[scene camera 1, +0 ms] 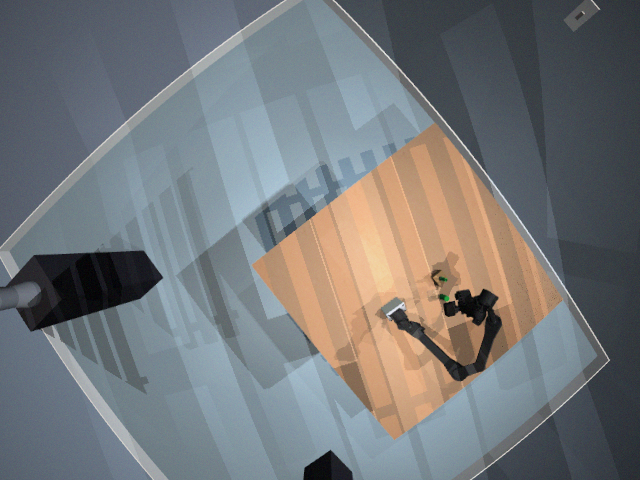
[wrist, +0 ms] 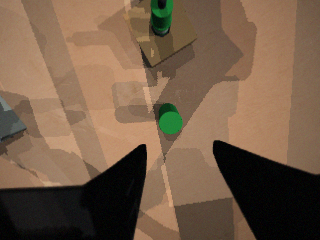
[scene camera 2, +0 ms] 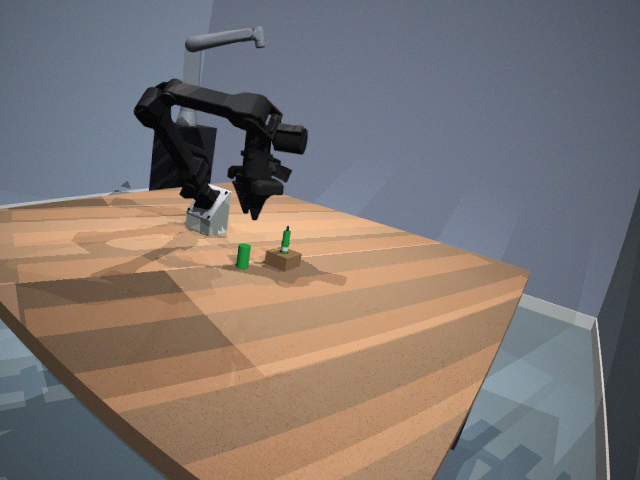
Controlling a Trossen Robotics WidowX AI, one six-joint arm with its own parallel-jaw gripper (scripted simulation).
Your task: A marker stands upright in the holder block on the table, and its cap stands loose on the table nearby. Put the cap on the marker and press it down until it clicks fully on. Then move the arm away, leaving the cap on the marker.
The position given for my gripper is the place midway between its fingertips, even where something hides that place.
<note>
I see my gripper point(scene camera 2: 249, 216).
My gripper is seen too in the wrist view point(wrist: 179, 147).
</note>
